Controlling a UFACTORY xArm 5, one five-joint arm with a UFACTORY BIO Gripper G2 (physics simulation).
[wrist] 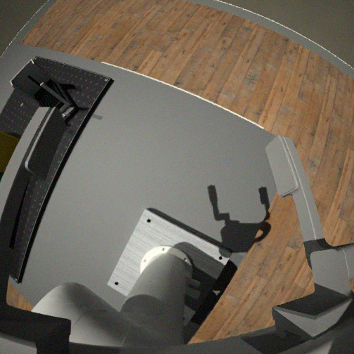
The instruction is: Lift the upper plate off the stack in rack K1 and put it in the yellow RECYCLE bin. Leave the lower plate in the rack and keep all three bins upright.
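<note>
My gripper (162, 151) is open and empty, with its two fingers far apart at the left and right of the wrist view and the grey table top below. A yellow piece (6, 151), likely part of the yellow bin, shows at the left edge, mostly hidden behind the left finger. A dark angular holder (25, 76) stands at the upper left on the black perforated board, partly beside the left fingertip. I cannot tell whether it is rack K1. No plate of the stack can be made out.
The black perforated board (90, 81) runs down the left side, partly behind the left finger. The arm's metal base plate (131, 250) and the pale arm (155, 295) are at the lower middle. The gripper's shadow falls right of the base. Wooden floor (200, 55) lies beyond the table.
</note>
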